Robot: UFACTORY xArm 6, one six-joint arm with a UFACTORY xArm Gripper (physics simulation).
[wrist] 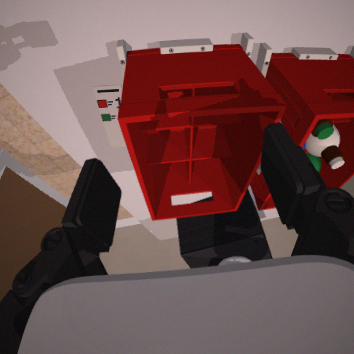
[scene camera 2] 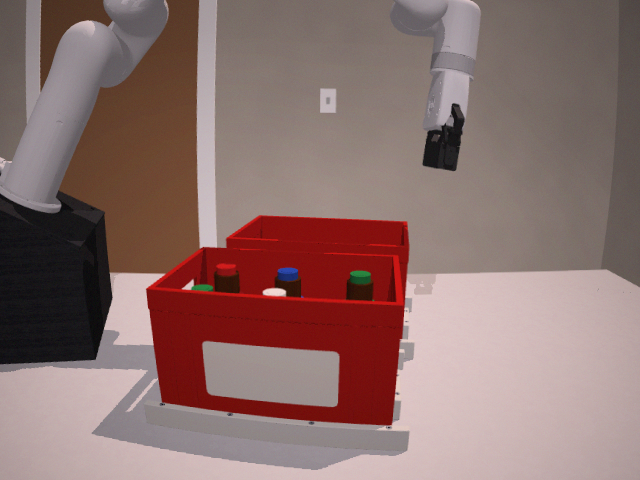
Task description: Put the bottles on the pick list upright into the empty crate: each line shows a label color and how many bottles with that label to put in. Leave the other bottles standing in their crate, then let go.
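Frame: origin at the arm's base, x ahead, y left, z up, level; metres.
Where they show: gripper, between the fingertips: (wrist: pixel 182 160) (scene camera 2: pixel 438 168); arm's base, origin of its link: (scene camera 2: pixel 27 197).
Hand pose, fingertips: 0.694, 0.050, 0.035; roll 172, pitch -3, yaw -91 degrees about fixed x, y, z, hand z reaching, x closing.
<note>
Things, the pixels of their top centre, and the offset from my fingertips, as dx, dy, dz. "pt": a spot on its surface instead.
- empty crate, centre of its top: (wrist: pixel 198 181) (scene camera 2: pixel 324 228) -0.188, +0.001, -0.104
- bottle crate, centre of its top: (scene camera 2: pixel 284 271) (wrist: pixel 324 170) -0.249, -0.230, -0.104
- red-capped, centre of its top: (scene camera 2: pixel 226 265) -0.328, -0.168, -0.116
- blue-capped, centre of its top: (scene camera 2: pixel 287 270) -0.245, -0.188, -0.116
- green-capped, centre of its top: (scene camera 2: pixel 360 273) (wrist: pixel 325 133) -0.154, -0.203, -0.116
- green cap, centre of its top: (scene camera 2: pixel 201 287) -0.344, -0.258, -0.116
- white cap, centre of its top: (scene camera 2: pixel 274 291) (wrist: pixel 337 164) -0.260, -0.270, -0.116
- pick list, a spot on its surface: (wrist: pixel 115 136) pt -0.201, +0.165, -0.277
The empty crate (scene camera 2: pixel 330 230) (wrist: pixel 190 65) is red with inner dividers; no bottles show inside in the wrist view. The bottle crate (scene camera 2: pixel 361 333) (wrist: pixel 295 92) stands beside it. It holds brown bottles: one red-capped (scene camera 2: pixel 226 280), one blue-capped (scene camera 2: pixel 287 285), one green-capped (scene camera 2: pixel 359 289), another green cap (scene camera 2: pixel 202 288) and a white cap (scene camera 2: pixel 273 292) (wrist: pixel 337 163). Their labels are mostly hidden. The pick list (wrist: pixel 115 136) lies beside the empty crate, with a red and a green square; its numbers are too small to read. My gripper (scene camera 2: pixel 440 166) (wrist: pixel 182 160) is open and empty, high above the crates.
White rails (scene camera 2: pixel 273 429) (wrist: pixel 186 46) with screws run along the crate bases. The black robot pedestal (scene camera 2: pixel 49 289) (wrist: pixel 220 237) stands at the left in the scene view, near the crates. The crate walls rise around the bottles. A wall is behind the table.
</note>
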